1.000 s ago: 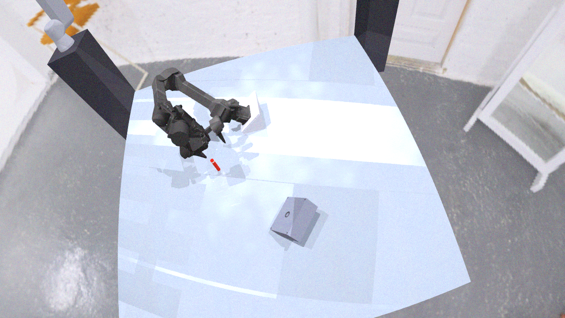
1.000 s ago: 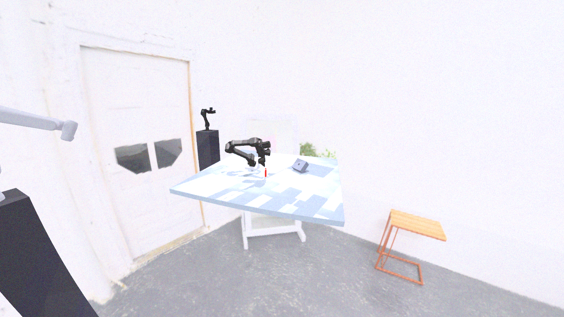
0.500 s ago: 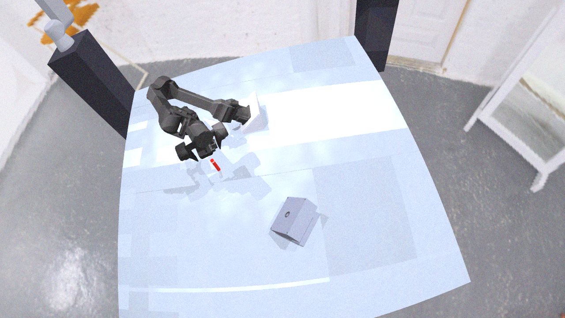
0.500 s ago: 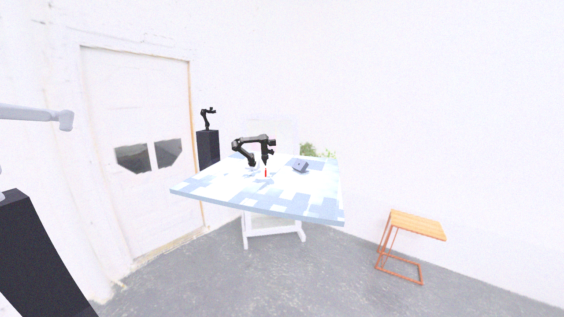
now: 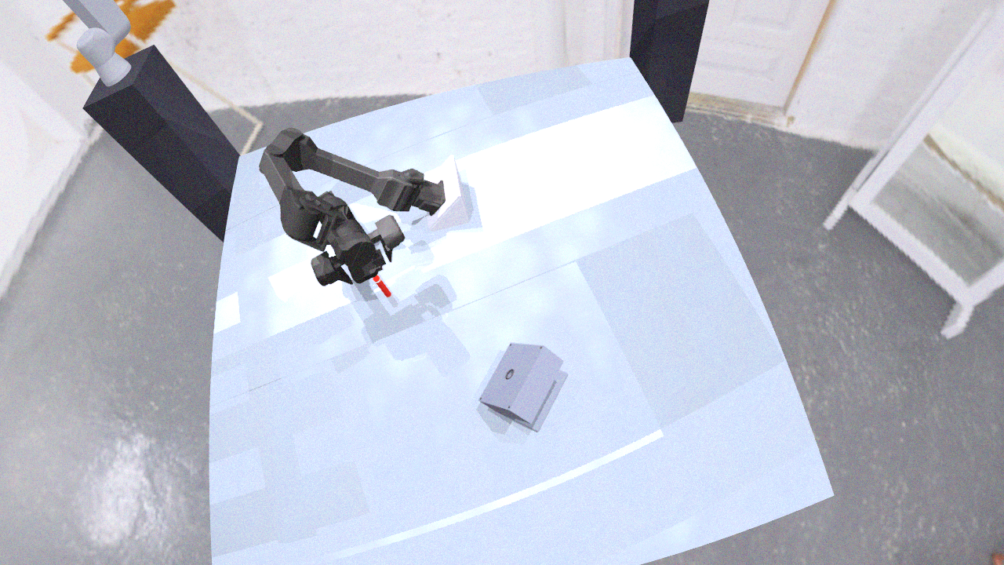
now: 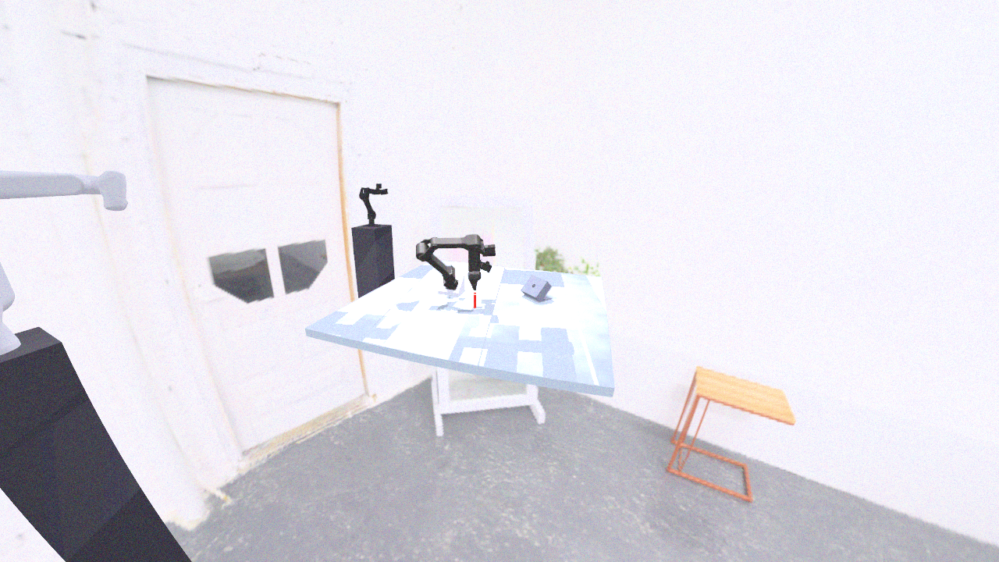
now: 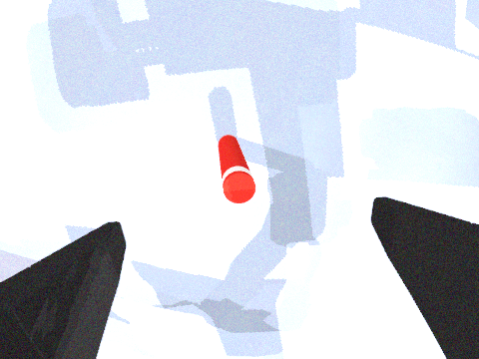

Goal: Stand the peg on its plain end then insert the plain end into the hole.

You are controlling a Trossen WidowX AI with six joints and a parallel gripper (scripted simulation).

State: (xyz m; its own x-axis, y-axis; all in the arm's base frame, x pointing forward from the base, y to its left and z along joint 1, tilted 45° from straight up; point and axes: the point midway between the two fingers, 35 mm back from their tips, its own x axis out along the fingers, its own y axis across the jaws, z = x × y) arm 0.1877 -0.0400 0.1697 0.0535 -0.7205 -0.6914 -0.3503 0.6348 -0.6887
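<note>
Right now the red peg is 5 cm below my gripper tip. From my gripper tip the other things lie so: grey sloped panel 27 cm ahead, 25 cm to the left, 5 cm below.
</note>
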